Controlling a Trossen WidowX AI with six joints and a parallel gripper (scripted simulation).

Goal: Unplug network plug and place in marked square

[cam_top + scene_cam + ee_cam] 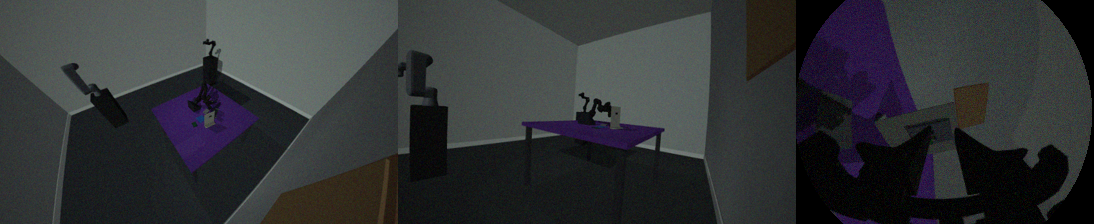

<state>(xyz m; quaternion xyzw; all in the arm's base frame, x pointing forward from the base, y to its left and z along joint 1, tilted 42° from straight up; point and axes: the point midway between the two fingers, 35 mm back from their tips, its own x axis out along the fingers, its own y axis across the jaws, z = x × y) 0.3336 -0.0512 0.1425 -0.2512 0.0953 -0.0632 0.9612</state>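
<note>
My gripper tip is 9 cm to the left of the network plug, 7 cm short of it and 4 cm above it. The rest, counted from my gripper tip: pale upright panel 10 cm below, 9 cm to the right, 9 cm ahead; blue marked square 21 cm below, 13 cm to the right, 7 cm behind.
</note>
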